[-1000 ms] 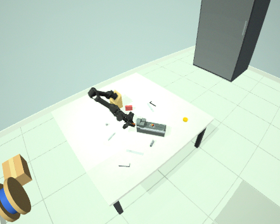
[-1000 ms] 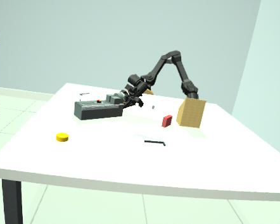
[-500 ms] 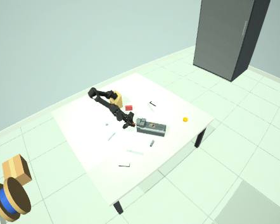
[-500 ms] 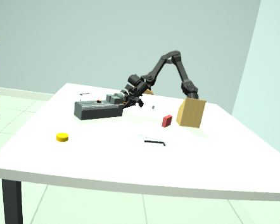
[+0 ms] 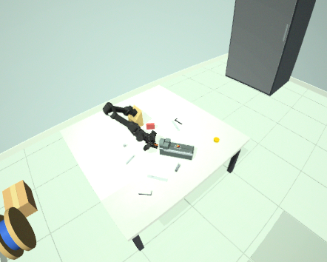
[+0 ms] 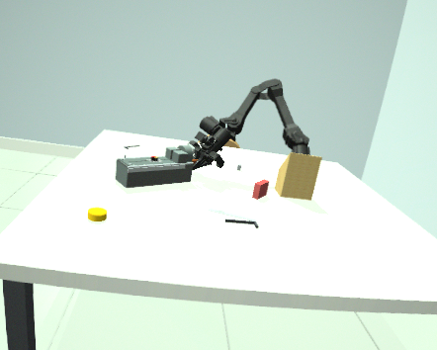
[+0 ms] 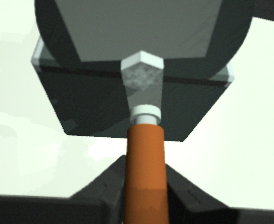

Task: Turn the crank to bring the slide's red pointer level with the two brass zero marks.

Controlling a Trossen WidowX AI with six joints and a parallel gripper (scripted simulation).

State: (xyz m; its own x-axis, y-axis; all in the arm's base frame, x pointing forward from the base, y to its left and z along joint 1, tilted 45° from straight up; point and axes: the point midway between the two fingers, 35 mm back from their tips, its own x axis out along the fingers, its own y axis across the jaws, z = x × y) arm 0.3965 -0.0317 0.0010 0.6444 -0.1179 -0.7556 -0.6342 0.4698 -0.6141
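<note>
The orange crank handle is 2 cm behind my gripper tip, 1 cm to the right of it and 3 cm above it. From my gripper tip the other things lie so: yellow disc: 20 cm ahead, 47 cm to the left, 2 cm below; then black hex key: 22 cm behind, 35 cm to the left, 3 cm below; then red pointer: 13 cm ahead, 12 cm to the left, 5 cm above.
</note>
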